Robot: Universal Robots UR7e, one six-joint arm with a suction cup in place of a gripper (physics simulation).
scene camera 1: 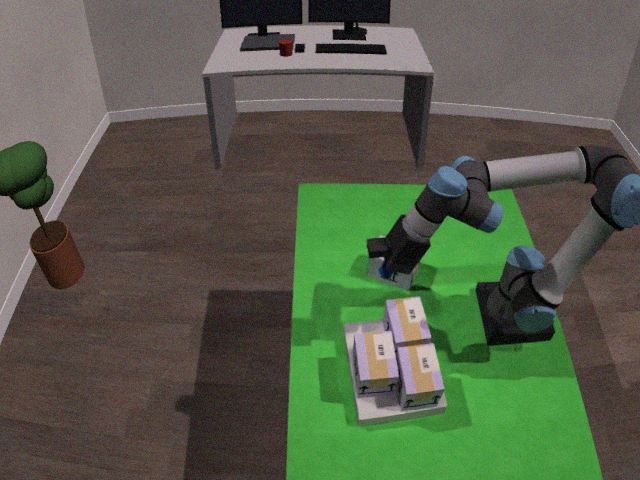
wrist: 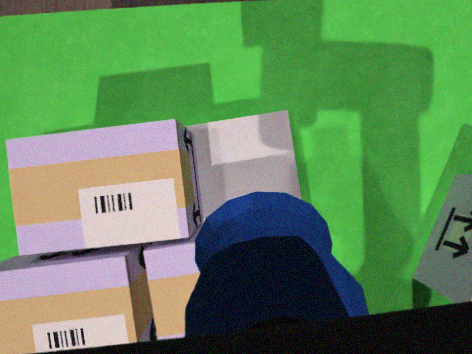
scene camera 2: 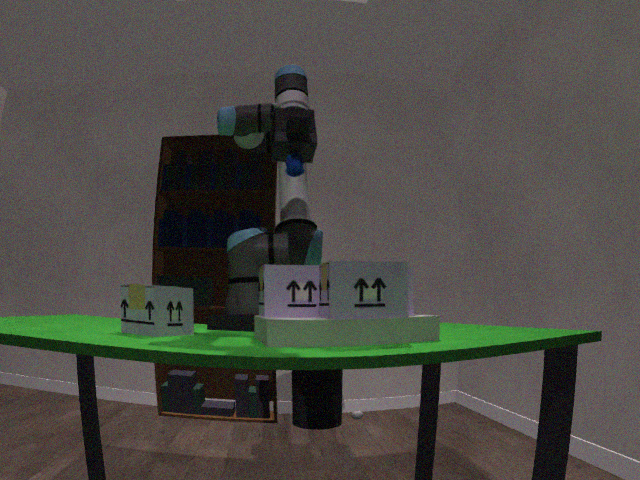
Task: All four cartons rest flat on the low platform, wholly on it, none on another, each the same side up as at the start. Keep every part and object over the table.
In view: my suction cup [wrist: 264,255], a low platform [scene camera 2: 273,332], a carton [scene camera 2: 151,310], a carton [scene camera 2: 347,289], a carton [scene camera 2: 285,291] and a carton [scene camera 1: 420,385].
The low platform also shows in scene camera 1 [scene camera 1: 384,409] and in the wrist view [wrist: 235,157].
